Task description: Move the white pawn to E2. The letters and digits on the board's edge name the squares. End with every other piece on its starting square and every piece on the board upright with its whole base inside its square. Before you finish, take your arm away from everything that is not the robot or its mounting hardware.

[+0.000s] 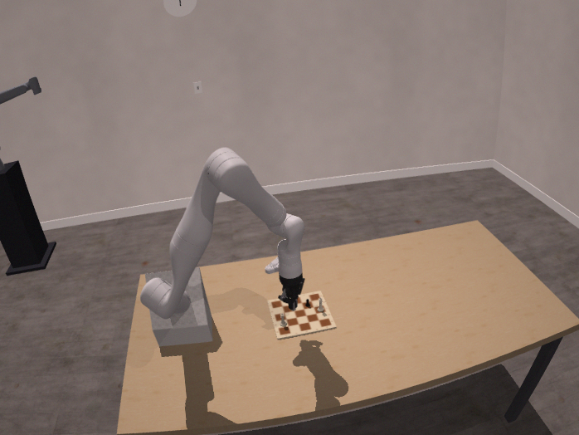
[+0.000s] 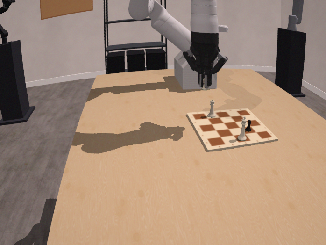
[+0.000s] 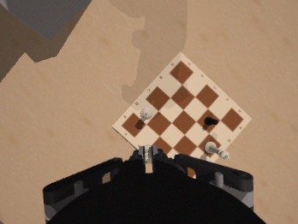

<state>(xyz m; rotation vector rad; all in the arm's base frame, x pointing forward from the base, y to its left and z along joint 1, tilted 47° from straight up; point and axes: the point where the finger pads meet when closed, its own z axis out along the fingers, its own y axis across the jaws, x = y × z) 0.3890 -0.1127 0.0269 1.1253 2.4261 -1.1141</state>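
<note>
The chessboard is 13 cm below my hand, 7 cm to the left of it and 4 cm ahead of it. Also, from my hand: white king: 12 cm ahead, 9 cm below, 7 cm to the left; black pawn: 11 cm to the left, 11 cm below, 8 cm ahead; white pawn: 1 cm below.
</note>
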